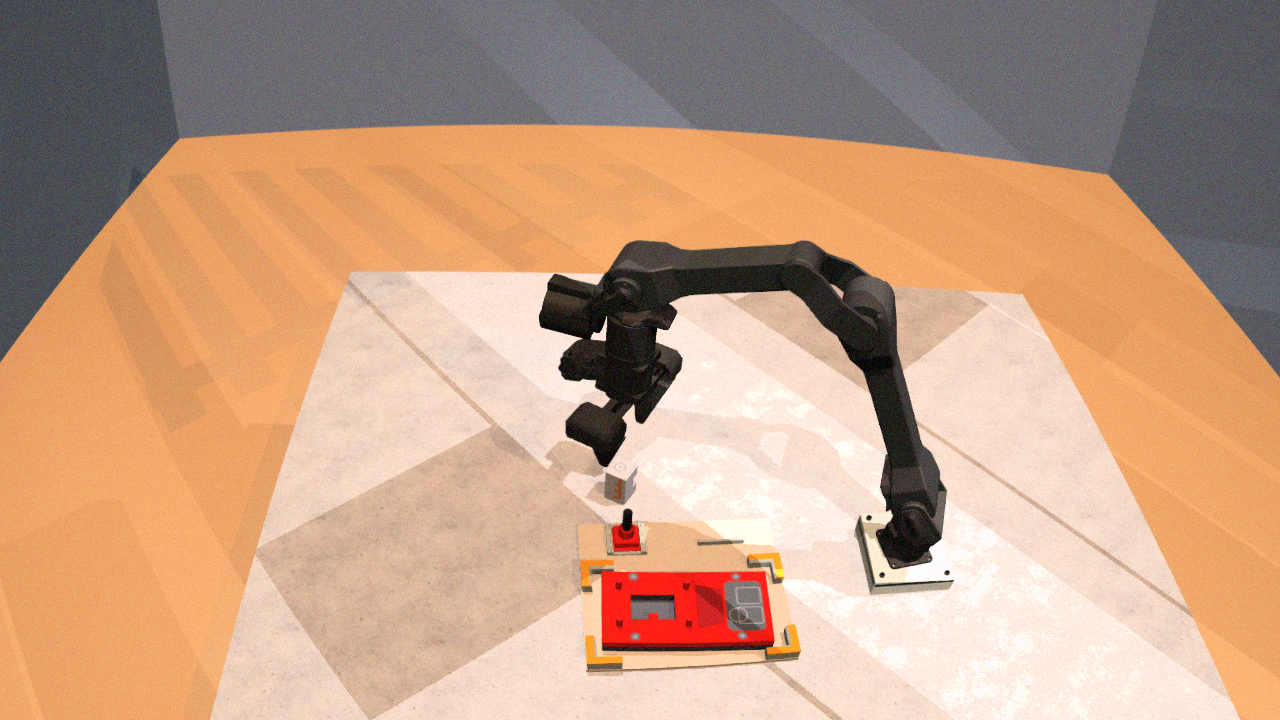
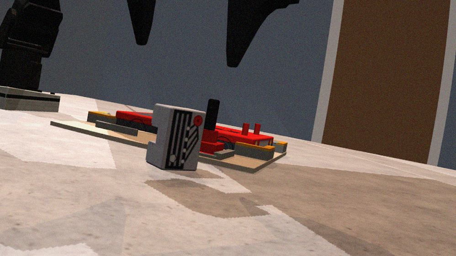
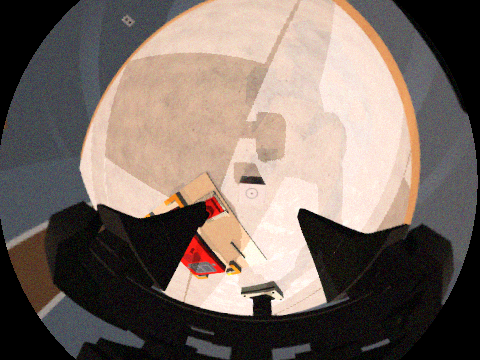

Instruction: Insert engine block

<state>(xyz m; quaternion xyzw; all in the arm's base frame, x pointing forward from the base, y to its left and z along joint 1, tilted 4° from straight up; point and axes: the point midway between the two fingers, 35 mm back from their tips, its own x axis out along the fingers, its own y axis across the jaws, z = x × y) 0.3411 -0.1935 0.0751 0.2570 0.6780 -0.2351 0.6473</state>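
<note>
My gripper tip is now 10 mm past the grey-white engine block and 70 mm above it.
</note>
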